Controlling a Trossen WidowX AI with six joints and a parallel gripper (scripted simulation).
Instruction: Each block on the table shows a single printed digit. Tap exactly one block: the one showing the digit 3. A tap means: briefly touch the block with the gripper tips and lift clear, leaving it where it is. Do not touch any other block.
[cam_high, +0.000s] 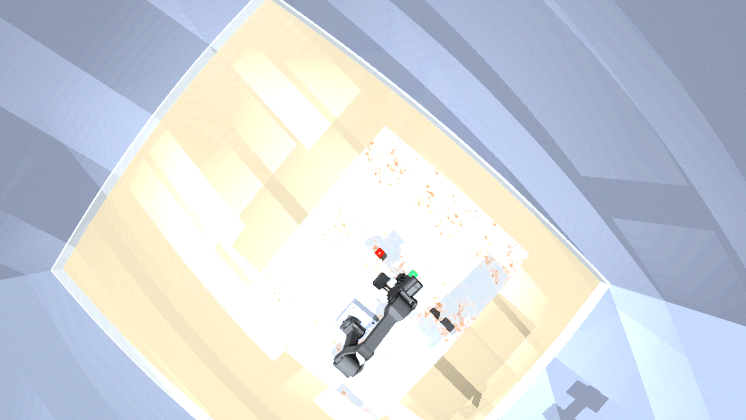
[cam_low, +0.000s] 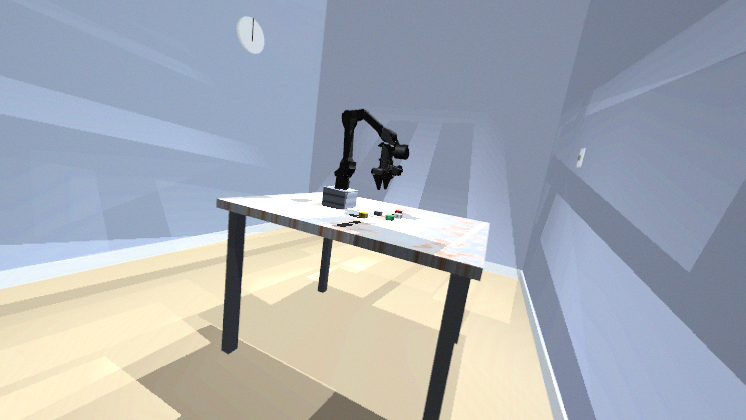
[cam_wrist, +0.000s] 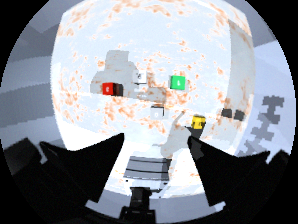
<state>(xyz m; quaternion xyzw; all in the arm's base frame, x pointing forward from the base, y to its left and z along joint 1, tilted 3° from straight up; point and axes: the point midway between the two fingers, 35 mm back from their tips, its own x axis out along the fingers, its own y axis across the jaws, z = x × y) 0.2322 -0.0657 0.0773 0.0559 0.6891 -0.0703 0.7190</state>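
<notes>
Right now my gripper tip is 12 cm above the red block, 11 cm to the right of it and 8 cm short of it. Round my gripper tip: grey block (12 cm below); then green block (12 cm below, 7 cm to the right, 7 cm ahead); then white block (12 cm below, 10 cm ahead, 2 cm to the left).
</notes>
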